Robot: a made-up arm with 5 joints.
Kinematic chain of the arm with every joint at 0, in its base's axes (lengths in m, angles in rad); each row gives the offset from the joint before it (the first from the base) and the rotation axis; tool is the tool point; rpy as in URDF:
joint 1: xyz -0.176 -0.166 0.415 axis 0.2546 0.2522 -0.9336
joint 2: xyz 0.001 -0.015 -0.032 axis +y
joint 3: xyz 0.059 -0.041 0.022 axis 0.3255 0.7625 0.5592
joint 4: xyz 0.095 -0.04 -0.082 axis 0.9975 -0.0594 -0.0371
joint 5: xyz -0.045 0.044 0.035 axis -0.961 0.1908 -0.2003
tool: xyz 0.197 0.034 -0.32 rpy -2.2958 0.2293 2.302
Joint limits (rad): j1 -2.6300..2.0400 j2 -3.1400..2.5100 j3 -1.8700..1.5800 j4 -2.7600..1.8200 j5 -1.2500..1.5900
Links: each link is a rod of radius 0.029 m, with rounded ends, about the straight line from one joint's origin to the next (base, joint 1, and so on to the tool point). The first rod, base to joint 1, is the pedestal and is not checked.
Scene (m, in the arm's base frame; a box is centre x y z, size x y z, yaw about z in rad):
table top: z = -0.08
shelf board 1: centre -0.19 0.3 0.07 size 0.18 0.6 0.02 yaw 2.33
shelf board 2: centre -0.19 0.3 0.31 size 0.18 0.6 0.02 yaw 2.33
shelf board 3: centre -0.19 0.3 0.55 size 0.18 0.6 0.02 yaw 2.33
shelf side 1: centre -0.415 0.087 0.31 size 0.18 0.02 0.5 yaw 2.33
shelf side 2: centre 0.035 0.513 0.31 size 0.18 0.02 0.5 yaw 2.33
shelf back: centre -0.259 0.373 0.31 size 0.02 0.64 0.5 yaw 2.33
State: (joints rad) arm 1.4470 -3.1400 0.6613 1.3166 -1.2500
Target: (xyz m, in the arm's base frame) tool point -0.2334 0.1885 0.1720
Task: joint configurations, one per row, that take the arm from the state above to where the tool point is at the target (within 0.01 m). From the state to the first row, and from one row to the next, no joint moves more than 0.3 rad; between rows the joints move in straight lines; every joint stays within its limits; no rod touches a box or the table.
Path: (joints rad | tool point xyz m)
1: 1.2028 -2.9898 0.8502 1.0816 -1.1462 | -0.1748 0.2298 0.4667
2: 0.9585 -2.8396 1.0392 0.8466 -1.0424 | -0.1174 0.1905 0.4796
3: 0.7143 -2.6894 1.2281 0.6117 -0.9386 | -0.0614 0.1611 0.4420
4: 0.7741 -2.4156 1.2427 0.3993 -0.9579 | 0.0156 0.1219 0.4321
5: 0.8338 -2.1417 1.2572 0.1869 -0.9771 | 0.0727 0.0806 0.3918
6: 0.8936 -1.8678 1.2717 -0.0254 -0.9964 | 0.1024 0.0475 0.3298
7: 0.9534 -1.5940 1.2862 -0.2378 -1.0157 | 0.1020 0.0308 0.2584
8: 1.0132 -1.3201 1.3008 -0.4502 -1.0349 | 0.0736 0.0353 0.1913
9: 0.9836 -1.0790 1.3938 -0.6783 -1.1061 | -0.0130 0.0953 0.1495
10: 0.9540 -0.8379 1.4869 -0.9063 -1.1772 | -0.1191 0.1505 0.1432
11: 0.9245 -0.5968 1.5800 -1.1344 -1.2484 | -0.2334 0.1885 0.1720

